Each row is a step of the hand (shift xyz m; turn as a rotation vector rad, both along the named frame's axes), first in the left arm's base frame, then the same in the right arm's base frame.
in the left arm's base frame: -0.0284 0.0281 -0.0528 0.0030 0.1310 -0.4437
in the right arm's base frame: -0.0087 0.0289 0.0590 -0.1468 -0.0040 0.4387
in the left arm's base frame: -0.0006 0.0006 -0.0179 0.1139 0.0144 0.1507
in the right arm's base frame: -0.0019 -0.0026 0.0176 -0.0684 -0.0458 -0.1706
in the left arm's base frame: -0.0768 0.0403 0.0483 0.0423 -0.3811 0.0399
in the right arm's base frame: 0.0230 0.0922 -0.0288 0.2682 -0.2688 -0.0666
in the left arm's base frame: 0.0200 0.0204 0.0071 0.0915 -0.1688 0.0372
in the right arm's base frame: -0.0276 -0.0003 -0.0102 0.0744 -0.1691 -0.0641
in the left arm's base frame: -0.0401 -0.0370 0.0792 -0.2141 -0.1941 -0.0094
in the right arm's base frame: 0.0618 0.0213 -0.0705 0.2838 0.0318 0.0453
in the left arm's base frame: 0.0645 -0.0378 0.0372 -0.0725 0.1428 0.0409
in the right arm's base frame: -0.0085 -0.0649 -0.0519 -0.0588 0.1535 -0.0175
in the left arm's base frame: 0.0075 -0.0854 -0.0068 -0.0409 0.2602 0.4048
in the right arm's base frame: 0.0598 -0.0618 0.0009 -0.1319 0.2763 -0.3735
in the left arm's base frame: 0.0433 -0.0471 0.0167 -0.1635 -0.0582 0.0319
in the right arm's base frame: 0.0101 -0.0591 -0.0278 0.1519 0.0898 0.0009
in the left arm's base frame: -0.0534 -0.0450 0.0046 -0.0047 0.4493 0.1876
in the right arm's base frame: 0.0689 0.0115 0.0047 -0.3213 0.3290 -0.1600
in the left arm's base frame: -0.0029 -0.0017 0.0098 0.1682 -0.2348 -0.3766
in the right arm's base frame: 0.0041 0.0030 -0.0090 0.0342 -0.3487 0.3201
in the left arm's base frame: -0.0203 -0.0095 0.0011 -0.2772 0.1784 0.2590
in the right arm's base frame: 0.0203 0.0091 0.0028 0.0665 0.3703 -0.1849
